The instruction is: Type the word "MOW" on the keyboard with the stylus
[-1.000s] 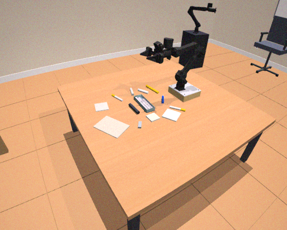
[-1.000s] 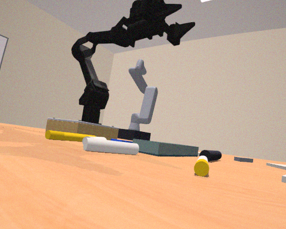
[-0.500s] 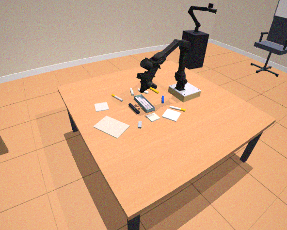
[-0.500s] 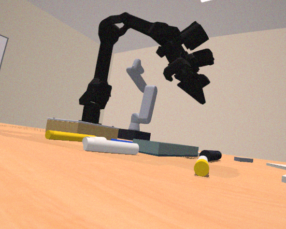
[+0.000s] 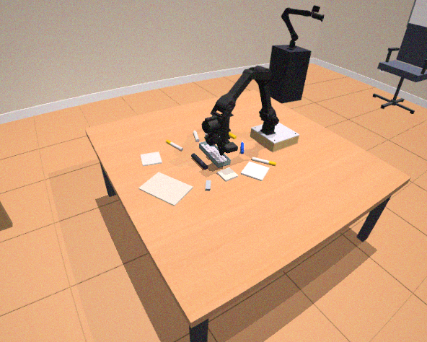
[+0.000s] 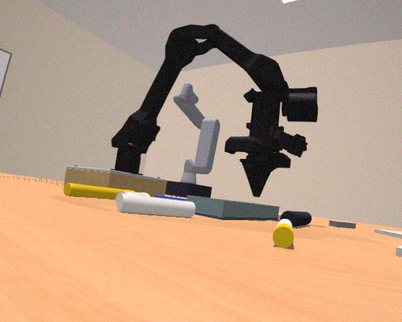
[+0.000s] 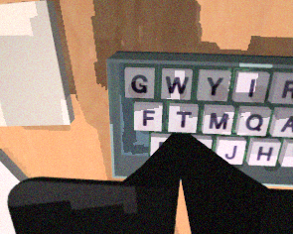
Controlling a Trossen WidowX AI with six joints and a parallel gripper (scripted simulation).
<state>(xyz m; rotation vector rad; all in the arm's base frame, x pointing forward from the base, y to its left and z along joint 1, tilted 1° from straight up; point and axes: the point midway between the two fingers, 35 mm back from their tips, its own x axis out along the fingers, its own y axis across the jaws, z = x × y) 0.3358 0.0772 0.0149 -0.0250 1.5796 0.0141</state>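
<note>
The blue stylus lies 18 cm behind my gripper tip, 8 cm to the right of it and 3 cm below it. Round my gripper tip: black cylinder: 10 cm ahead, 3 cm to the right, 3 cm below; small grey block: 14 cm ahead, 14 cm to the left, 3 cm below; yellow marker: 16 cm behind, 23 cm to the right, 3 cm below.
</note>
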